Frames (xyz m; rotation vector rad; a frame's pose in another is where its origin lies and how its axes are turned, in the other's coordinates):
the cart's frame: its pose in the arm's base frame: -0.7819 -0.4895 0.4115 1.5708 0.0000 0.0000
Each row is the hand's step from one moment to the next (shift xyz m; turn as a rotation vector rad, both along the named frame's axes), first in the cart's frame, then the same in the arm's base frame.
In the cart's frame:
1: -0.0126 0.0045 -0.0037 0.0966 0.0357 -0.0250
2: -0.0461 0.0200 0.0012 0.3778 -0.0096 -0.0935
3: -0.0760 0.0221 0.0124 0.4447 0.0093 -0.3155
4: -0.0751 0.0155 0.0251 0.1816 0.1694 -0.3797
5: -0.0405 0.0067 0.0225 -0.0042 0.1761 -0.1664
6: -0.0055 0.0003 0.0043 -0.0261 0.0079 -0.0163
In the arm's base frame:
1: -0.0126 0.0037 0.0045 0.0966 0.0250 0.0357
2: -0.0461 -0.0012 0.0200 0.3778 0.0935 -0.0096
3: -0.0760 -0.0124 0.0221 0.4447 0.3155 0.0093
4: -0.0751 -0.0251 0.0155 0.1816 0.3797 0.1694
5: -0.0405 -0.0225 0.0067 -0.0042 0.1664 0.1761
6: -0.0055 -0.0043 0.0003 -0.0261 0.0163 0.0079

